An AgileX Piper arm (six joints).
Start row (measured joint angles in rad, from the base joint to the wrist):
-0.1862, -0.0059, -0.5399, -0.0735, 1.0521, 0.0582
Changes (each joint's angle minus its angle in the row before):
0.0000, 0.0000, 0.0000, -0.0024, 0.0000, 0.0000
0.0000, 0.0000, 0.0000, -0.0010, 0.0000, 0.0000
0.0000, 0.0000, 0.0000, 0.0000, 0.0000, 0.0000
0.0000, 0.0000, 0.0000, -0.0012, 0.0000, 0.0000
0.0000, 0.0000, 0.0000, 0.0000, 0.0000, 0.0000
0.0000, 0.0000, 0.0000, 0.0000, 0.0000, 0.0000
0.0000, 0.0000, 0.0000, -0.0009, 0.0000, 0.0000
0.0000, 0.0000, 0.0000, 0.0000, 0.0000, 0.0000
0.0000, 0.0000, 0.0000, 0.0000, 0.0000, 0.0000
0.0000, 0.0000, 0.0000, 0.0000, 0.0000, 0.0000
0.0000, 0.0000, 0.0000, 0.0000, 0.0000, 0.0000
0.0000, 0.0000, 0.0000, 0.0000, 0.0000, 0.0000
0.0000, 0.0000, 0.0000, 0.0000, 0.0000, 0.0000
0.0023, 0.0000, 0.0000, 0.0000, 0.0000, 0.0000
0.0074, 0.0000, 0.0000, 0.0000, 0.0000, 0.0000
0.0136, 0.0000, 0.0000, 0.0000, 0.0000, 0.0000
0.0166, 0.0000, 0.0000, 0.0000, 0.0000, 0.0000
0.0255, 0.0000, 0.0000, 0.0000, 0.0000, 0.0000
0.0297, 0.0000, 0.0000, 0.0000, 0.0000, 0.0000
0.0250, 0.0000, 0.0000, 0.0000, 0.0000, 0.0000
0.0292, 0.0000, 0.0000, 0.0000, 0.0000, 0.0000
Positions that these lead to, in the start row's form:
-0.1862, -0.0059, -0.5399, -0.0759, 1.0521, 0.0582
-0.1862, -0.0059, -0.5399, -0.0769, 1.0521, 0.0582
-0.1862, -0.0059, -0.5399, -0.0769, 1.0521, 0.0582
-0.1862, -0.0059, -0.5399, -0.0781, 1.0521, 0.0582
-0.1862, -0.0059, -0.5399, -0.0781, 1.0521, 0.0582
-0.1862, -0.0059, -0.5399, -0.0781, 1.0521, 0.0582
-0.1862, -0.0059, -0.5399, -0.0790, 1.0521, 0.0582
-0.1862, -0.0059, -0.5399, -0.0790, 1.0521, 0.0582
-0.1862, -0.0059, -0.5399, -0.0790, 1.0521, 0.0582
-0.1862, -0.0059, -0.5399, -0.0790, 1.0521, 0.0582
-0.1862, -0.0059, -0.5399, -0.0790, 1.0521, 0.0582
-0.1862, -0.0059, -0.5399, -0.0790, 1.0521, 0.0582
-0.1862, -0.0059, -0.5399, -0.0790, 1.0521, 0.0582
-0.1839, -0.0059, -0.5399, -0.0790, 1.0521, 0.0582
-0.1765, -0.0059, -0.5399, -0.0790, 1.0521, 0.0582
-0.1629, -0.0059, -0.5399, -0.0790, 1.0521, 0.0582
-0.1463, -0.0059, -0.5399, -0.0790, 1.0521, 0.0582
-0.1208, -0.0059, -0.5399, -0.0790, 1.0521, 0.0582
-0.0911, -0.0059, -0.5399, -0.0790, 1.0521, 0.0582
-0.0661, -0.0059, -0.5399, -0.0790, 1.0521, 0.0582
-0.0369, -0.0059, -0.5399, -0.0790, 1.0521, 0.0582

